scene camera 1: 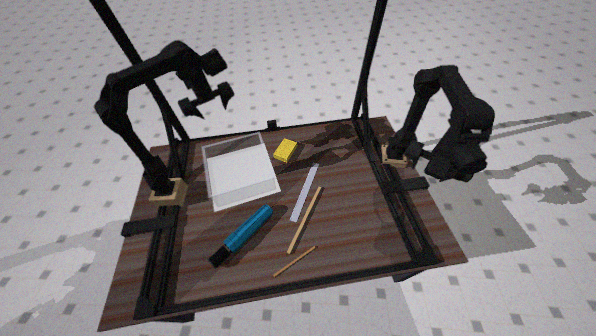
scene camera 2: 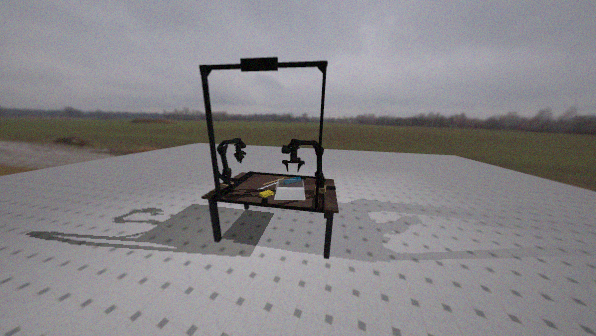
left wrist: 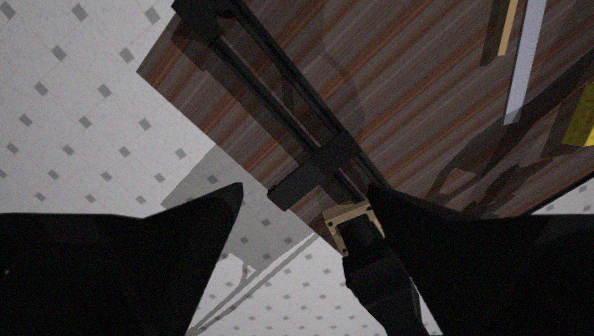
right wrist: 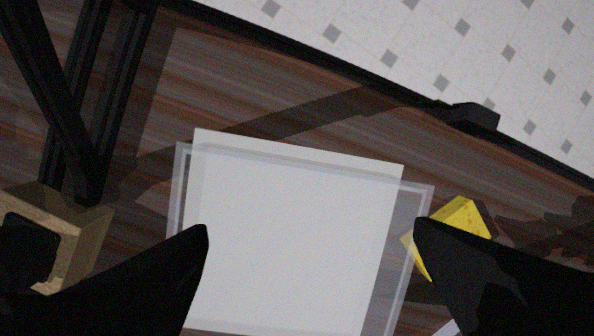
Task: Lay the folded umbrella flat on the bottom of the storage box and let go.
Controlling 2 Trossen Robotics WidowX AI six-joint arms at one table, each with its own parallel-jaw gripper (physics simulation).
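The folded umbrella (scene camera 1: pixel 247 230) (scene camera 2: pixel 293 180), blue with a black handle end, lies diagonally on the table, outside and apart from the box. The storage box (scene camera 1: pixel 240 172) (scene camera 2: pixel 290 193) (right wrist: pixel 285 245) has clear walls and a white bottom, with nothing lying in it. My right gripper (scene camera 1: pixel 214 113) (scene camera 2: pixel 293 170) (right wrist: pixel 311 231) is open and empty, high above the table on the box's side. My left gripper (scene camera 1: pixel 456 169) (scene camera 2: pixel 240 160) (left wrist: pixel 306 189) is open and empty, raised near the table's side edge, far from umbrella and box. The umbrella does not show in either wrist view.
A yellow block (scene camera 1: pixel 285 150) (scene camera 2: pixel 267 193) (right wrist: pixel 462 215) lies beside the box. A pale flat strip (scene camera 1: pixel 304 192) (left wrist: pixel 525 65), a long wooden stick (scene camera 1: pixel 305 220) and a shorter thin stick (scene camera 1: pixel 295 261) lie near the table's middle. Black frame posts (scene camera 1: pixel 367 65) rise beside both arms.
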